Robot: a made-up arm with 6 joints.
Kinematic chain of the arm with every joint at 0, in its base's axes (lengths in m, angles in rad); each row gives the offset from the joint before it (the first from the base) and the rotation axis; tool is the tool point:
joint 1: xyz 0 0 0.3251 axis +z
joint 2: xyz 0 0 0 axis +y
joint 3: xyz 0 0 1.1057 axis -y
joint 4: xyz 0 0 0 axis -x
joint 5: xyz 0.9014 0 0 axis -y
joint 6: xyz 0 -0.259 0 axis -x
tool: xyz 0 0 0
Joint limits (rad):
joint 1: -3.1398..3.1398
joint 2: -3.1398..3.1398
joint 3: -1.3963..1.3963
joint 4: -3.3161..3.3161
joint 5: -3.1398..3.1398
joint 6: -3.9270..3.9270
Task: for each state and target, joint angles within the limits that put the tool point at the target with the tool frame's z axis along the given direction. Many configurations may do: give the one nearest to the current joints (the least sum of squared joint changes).
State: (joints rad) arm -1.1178 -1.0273 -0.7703 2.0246 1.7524 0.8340
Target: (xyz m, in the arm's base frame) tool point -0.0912 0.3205 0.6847 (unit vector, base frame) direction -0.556 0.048 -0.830
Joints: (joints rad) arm -0.9500 -1.7026 -1.3829 2.0191 1.7189 0.9128
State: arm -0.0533 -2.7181 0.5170 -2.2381 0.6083 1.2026
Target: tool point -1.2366 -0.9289 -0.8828 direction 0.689 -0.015 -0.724
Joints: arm 0.7227 -2.4878 1.2653 -2.0580 0.6087 1.5721
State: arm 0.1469 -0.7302 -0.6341 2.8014 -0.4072 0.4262
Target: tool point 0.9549 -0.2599 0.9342 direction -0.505 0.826 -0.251
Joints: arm -0.4479 0.1709 -0.5828 2.3351 0.4413 0.1706
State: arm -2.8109 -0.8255 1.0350 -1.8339 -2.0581 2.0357
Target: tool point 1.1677 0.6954 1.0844 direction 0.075 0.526 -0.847
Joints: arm -2.5671 -1.6977 0.4305 -1.7681 -2.0042 2.2003
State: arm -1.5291 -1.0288 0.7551 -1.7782 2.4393 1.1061
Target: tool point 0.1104 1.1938 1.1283 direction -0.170 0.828 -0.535
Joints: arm -1.5762 -1.6832 0.2478 -1.9836 2.3954 1.2577
